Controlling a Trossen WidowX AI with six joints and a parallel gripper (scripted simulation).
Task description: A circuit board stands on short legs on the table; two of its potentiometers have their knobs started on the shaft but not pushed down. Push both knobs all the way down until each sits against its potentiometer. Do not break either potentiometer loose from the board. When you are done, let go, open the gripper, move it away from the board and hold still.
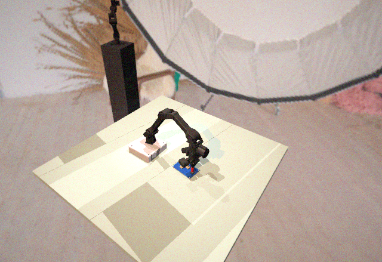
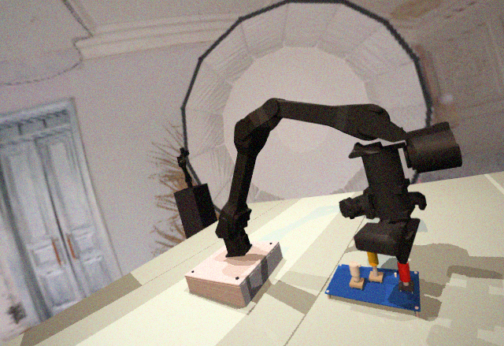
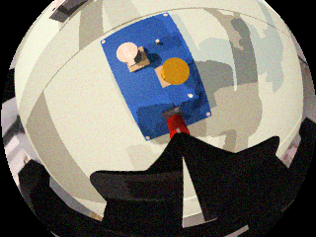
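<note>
Now: the red knob 1 cm below my gripper tip. From my gripper tip the other things lie so: beige knob 8 cm behind, 2 cm below, 1 cm to the left.
</note>
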